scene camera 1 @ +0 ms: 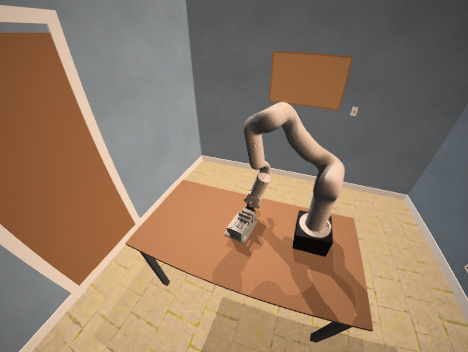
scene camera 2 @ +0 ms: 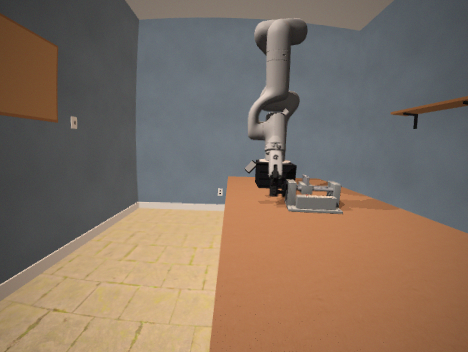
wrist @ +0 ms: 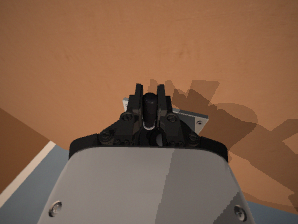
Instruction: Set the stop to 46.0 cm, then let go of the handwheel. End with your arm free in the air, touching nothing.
Scene:
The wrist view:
my gripper: 149, 93
grey fixture: 196, 121

